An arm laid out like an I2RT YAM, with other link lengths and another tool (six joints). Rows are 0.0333 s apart.
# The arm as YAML. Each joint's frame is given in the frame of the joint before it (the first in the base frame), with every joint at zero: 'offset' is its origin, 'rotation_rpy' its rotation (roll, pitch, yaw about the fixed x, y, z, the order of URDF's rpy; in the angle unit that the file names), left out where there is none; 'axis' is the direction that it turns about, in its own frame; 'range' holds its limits. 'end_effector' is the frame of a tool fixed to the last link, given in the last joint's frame.
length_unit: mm
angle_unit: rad
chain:
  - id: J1
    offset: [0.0, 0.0, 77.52]
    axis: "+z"
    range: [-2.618, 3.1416]
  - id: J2
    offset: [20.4, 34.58, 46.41]
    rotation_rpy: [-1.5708, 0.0, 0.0]
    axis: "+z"
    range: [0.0, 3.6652]
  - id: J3
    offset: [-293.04, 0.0, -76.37]
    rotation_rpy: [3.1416, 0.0, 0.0]
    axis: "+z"
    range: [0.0, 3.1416]
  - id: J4
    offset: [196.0, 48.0, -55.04]
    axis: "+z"
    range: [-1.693, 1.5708]
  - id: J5
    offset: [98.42, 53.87, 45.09]
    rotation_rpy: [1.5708, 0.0, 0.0]
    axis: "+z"
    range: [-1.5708, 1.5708]
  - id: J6
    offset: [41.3, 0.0, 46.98]
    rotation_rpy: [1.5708, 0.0, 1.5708]
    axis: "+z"
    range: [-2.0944, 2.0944]
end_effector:
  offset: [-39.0, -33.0, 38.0]
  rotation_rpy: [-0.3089, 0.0, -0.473]
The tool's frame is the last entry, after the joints.
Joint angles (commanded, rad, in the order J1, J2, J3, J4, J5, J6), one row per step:
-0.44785, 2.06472, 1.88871, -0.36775, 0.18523, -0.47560
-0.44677, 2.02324, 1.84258, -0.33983, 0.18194, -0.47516
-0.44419, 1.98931, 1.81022, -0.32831, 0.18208, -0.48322
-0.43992, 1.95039, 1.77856, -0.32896, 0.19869, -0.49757
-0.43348, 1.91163, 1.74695, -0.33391, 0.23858, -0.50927
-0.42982, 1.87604, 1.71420, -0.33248, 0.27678, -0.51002
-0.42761, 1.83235, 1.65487, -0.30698, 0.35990, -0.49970
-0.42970, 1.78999, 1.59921, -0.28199, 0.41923, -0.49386
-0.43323, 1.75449, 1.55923, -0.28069, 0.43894, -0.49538
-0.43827, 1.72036, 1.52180, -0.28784, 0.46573, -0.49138
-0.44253, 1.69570, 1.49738, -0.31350, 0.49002, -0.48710
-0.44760, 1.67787, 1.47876, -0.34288, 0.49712, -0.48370
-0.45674, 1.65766, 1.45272, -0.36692, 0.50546, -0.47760
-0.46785, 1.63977, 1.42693, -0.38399, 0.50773, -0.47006
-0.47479, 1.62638, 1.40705, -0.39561, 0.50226, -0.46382
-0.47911, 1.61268, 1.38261, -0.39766, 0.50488, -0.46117
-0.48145, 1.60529, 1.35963, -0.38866, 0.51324, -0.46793
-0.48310, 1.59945, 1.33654, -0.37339, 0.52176, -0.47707
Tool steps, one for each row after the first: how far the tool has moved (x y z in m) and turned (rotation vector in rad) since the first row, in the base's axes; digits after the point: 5 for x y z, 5 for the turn. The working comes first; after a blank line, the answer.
Tool pose at each row, in the base's axes (x y z in m, rotation vector in rad; the steps are taken from these numbers as rounded here):
0.47789, -0.22683, 0.31462, 2.03735, -1.58610, 1.19153
0.47011, -0.22215, 0.32323, 2.02973, -1.58544, 1.22380
0.46329, -0.21734, 0.32962, 2.02713, -1.57309, 1.24125
0.45467, -0.21230, 0.33573, 2.01293, -1.55495, 1.24456
0.44578, -0.20838, 0.34041, 1.97730, -1.54367, 1.23484
0.43722, -0.20623, 0.34449, 1.93718, -1.54809, 1.22833
0.42590, -0.20831, 0.34623, 1.84086, -1.57578, 1.21398
0.41398, -0.21002, 0.34840, 1.76616, -1.59563, 1.20719
0.40323, -0.20886, 0.34883, 1.74355, -1.59874, 1.19410
0.39179, -0.20882, 0.34802, 1.71417, -1.60872, 1.17027
0.38191, -0.20878, 0.34467, 1.69636, -1.61453, 1.13016
0.37377, -0.20809, 0.33997, 1.69885, -1.61644, 1.09018
0.36408, -0.20861, 0.33447, 1.69448, -1.62393, 1.04896
0.35513, -0.20963, 0.32936, 1.69123, -1.63488, 1.01506
0.34902, -0.20920, 0.32554, 1.69708, -1.64279, 0.99342
0.34343, -0.20858, 0.32154, 1.69542, -1.64603, 0.97592
0.34001, -0.20865, 0.31707, 1.69025, -1.63842, 0.96274
0.33743, -0.20884, 0.31289, 1.68429, -1.62865, 0.95468

-0.00778, 0.00468, 0.00861, -0.00827, -0.02193, 0.00369
-0.01460, 0.00949, 0.01500, -0.01951, -0.02942, 0.01014
-0.02322, 0.01453, 0.02111, -0.03960, -0.02410, 0.00702
-0.03211, 0.01845, 0.02579, -0.06609, -0.01092, -0.01551
-0.04067, 0.02060, 0.02987, -0.08509, -0.00592, -0.04485
-0.05199, 0.01852, 0.03161, -0.11842, -0.00269, -0.12046
-0.06391, 0.01681, 0.03378, -0.14459, -0.00416, -0.17783
-0.07466, 0.01797, 0.03421, -0.15305, 0.00435, -0.19767
-0.08610, 0.01801, 0.03340, -0.15887, 0.01794, -0.22718
-0.09598, 0.01805, 0.03005, -0.15902, 0.04500, -0.25253
-0.10412, 0.01874, 0.02535, -0.15074, 0.07347, -0.26284
-0.11381, 0.01822, 0.01985, -0.14146, 0.10048, -0.27957
-0.12276, 0.01720, 0.01474, -0.12989, 0.12058, -0.29427
-0.12887, 0.01763, 0.01092, -0.11753, 0.13285, -0.29832
-0.13446, 0.01825, 0.00692, -0.11299, 0.14414, -0.30515
-0.13788, 0.01818, 0.00245, -0.11864, 0.15700, -0.31034
-0.14046, 0.01799, -0.00173, -0.12714, 0.16711, -0.31409

